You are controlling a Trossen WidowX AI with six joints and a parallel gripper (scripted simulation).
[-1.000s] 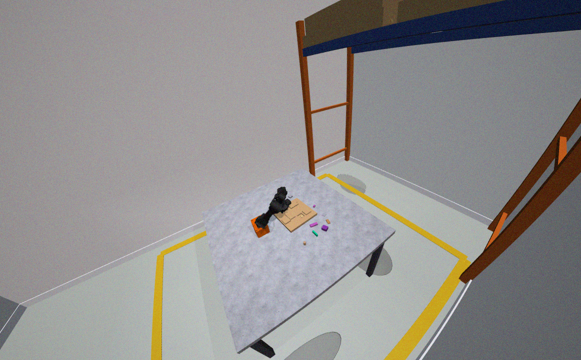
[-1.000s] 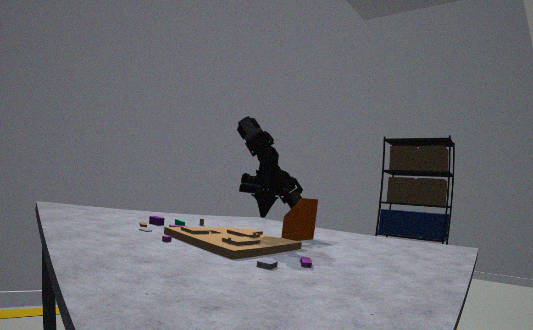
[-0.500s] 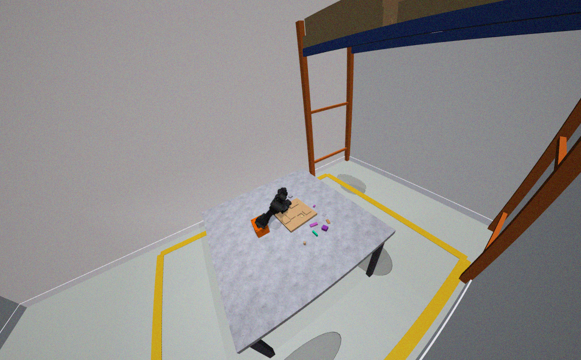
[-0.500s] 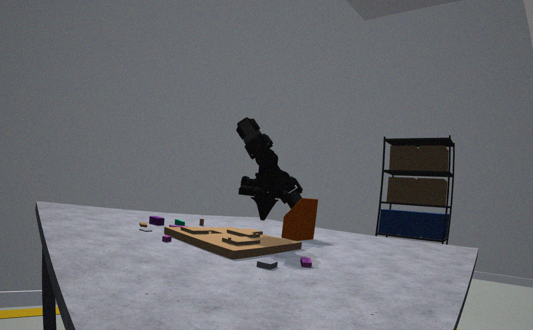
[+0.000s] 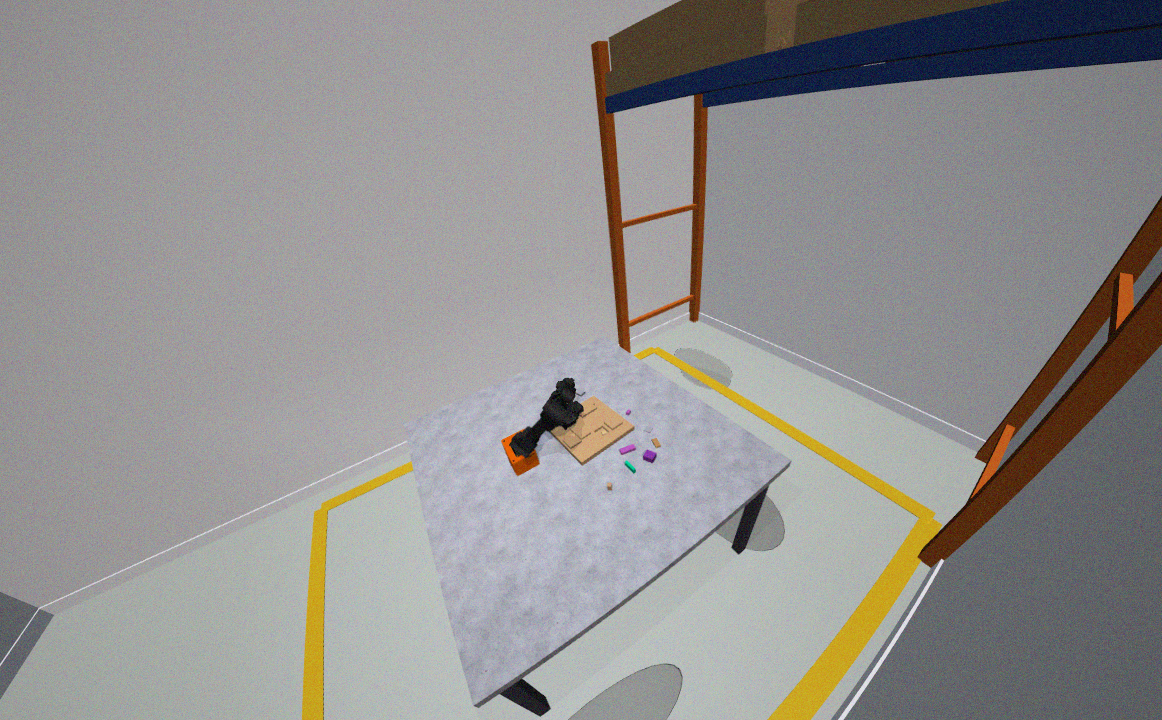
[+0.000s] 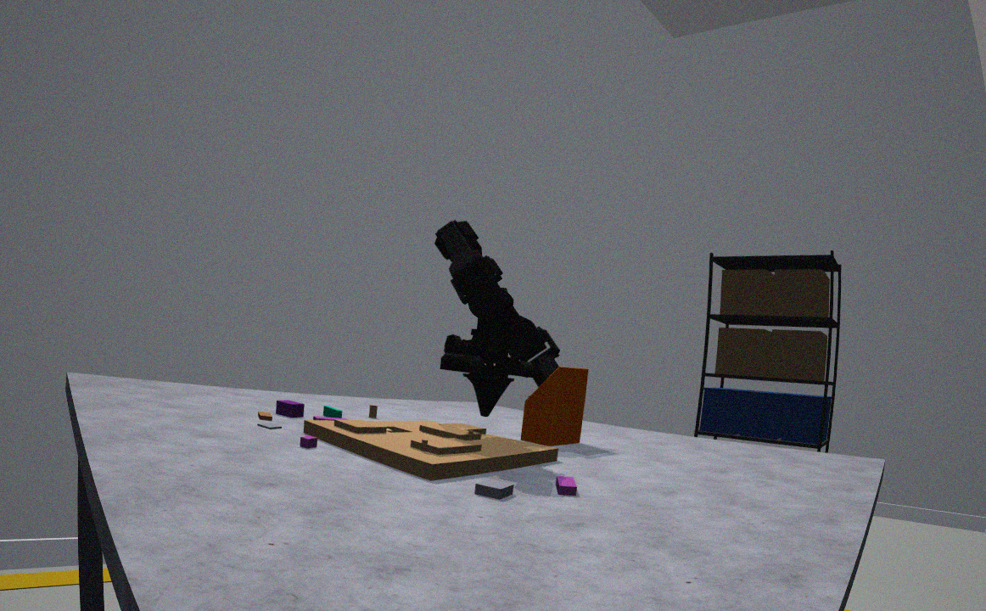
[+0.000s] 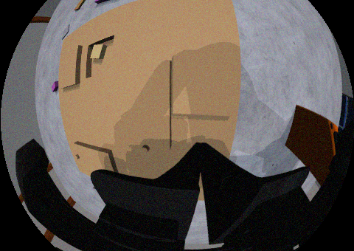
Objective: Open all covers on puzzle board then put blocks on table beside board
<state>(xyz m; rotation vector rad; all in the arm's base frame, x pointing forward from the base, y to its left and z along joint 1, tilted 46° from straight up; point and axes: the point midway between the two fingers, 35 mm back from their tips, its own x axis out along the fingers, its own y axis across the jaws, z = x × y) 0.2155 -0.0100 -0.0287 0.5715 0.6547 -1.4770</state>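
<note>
The tan puzzle board is 10 cm ahead of my gripper tip and 4 cm below it.
</note>
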